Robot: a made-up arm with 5 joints.
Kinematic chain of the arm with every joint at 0, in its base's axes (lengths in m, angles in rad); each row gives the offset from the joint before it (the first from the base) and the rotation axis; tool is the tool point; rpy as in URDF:
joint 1: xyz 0 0 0.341 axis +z
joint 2: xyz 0 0 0 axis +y
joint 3: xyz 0.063 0 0.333 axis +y
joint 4: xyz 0.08 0 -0.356 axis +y
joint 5: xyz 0.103 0 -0.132 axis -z
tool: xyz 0 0 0 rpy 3.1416 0 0
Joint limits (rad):
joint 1: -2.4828..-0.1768
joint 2: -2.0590..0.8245
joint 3: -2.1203..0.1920
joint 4: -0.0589..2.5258
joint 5: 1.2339..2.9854
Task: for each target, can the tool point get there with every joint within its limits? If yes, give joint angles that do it. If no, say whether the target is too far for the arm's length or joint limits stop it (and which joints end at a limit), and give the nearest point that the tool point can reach.
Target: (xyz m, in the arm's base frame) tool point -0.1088 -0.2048 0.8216
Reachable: yes | joints -2.0590 -0.4564 -1.8069 2.2920 1.6057
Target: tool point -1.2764 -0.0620 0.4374
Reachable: no: too far | nearest point -0.8229 0.1470 0.4057 | short by 0.500 m
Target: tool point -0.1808 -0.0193 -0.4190
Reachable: no: joint limits stop it (at a limit: joint 1, joint 2) | nearest point -0.1684 -0.1304 -0.0063 | short by 0.428 m
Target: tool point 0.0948 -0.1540 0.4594
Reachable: yes | joints -1.0193 -1.1311 -0.3768 1.5669 2.6317
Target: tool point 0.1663 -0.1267 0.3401
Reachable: yes | joints -0.6509 -0.9861 -0.0722 1.0623 1.5921
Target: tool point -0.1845 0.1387 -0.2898
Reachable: no: joint limits stop it (at a limit: joint 1, joint 2) | nearest point -0.1140 -0.0882 0.0081 | short by 0.381 m
